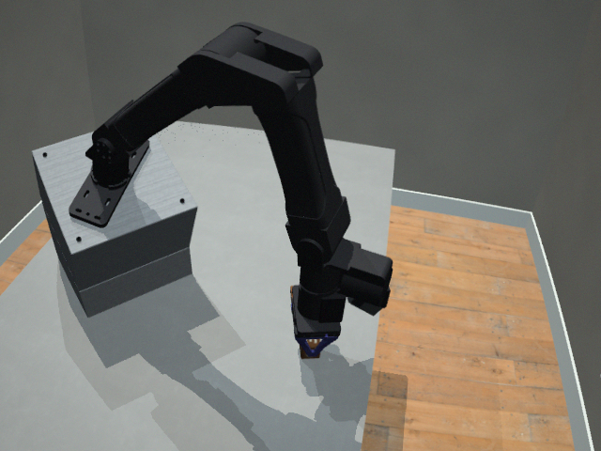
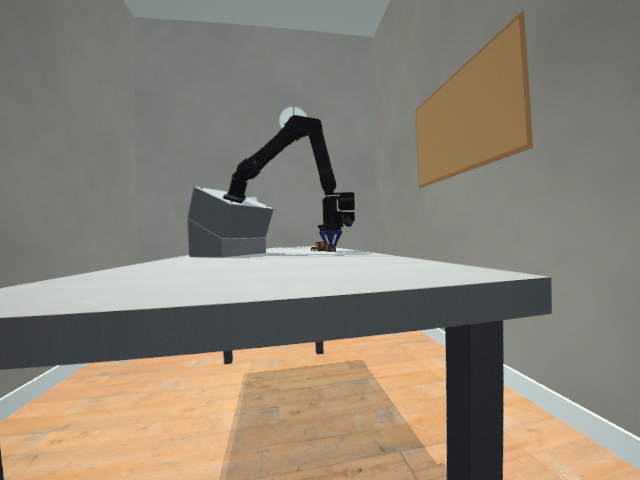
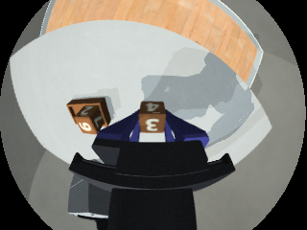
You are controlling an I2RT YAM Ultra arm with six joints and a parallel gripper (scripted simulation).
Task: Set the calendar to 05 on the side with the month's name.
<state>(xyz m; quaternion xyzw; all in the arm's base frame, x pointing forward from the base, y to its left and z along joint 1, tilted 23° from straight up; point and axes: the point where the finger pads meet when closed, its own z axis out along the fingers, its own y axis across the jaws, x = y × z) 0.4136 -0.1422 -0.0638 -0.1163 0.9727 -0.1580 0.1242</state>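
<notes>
My gripper is now right at the brown wooden cube. The rest, counted from my hand: brown tray: 20 mm behind, 110 mm to the left, 10 mm below.
</notes>
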